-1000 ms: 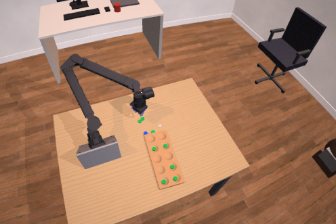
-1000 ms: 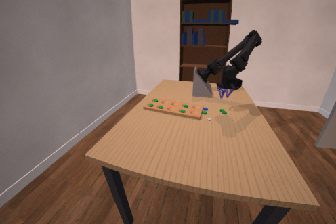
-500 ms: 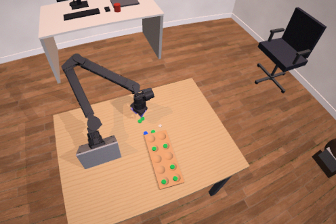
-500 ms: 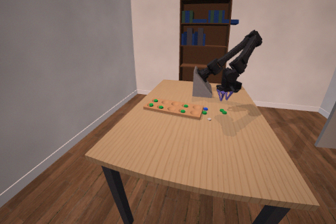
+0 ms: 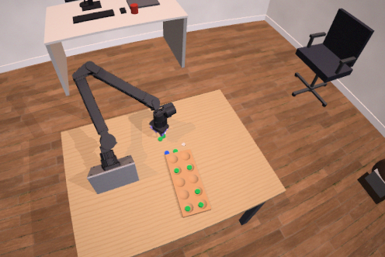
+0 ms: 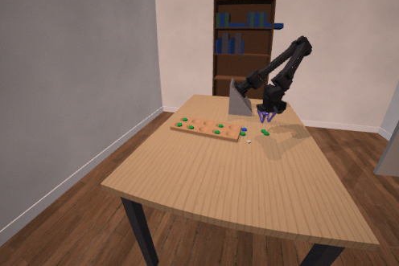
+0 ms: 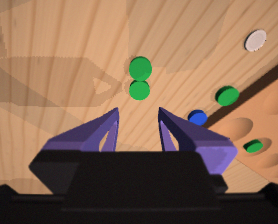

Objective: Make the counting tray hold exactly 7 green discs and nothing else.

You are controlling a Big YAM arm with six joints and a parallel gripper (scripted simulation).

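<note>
Now: the wooden counting tray 32 cm to the right of my hand, 6 cm below it and 1 cm ahead of it. Also, from my hand: blue disc: 11 cm to the right, 6 cm below, 1 cm behind; white piece: 11 cm ahead, 10 cm to the right, 6 cm below.
</note>
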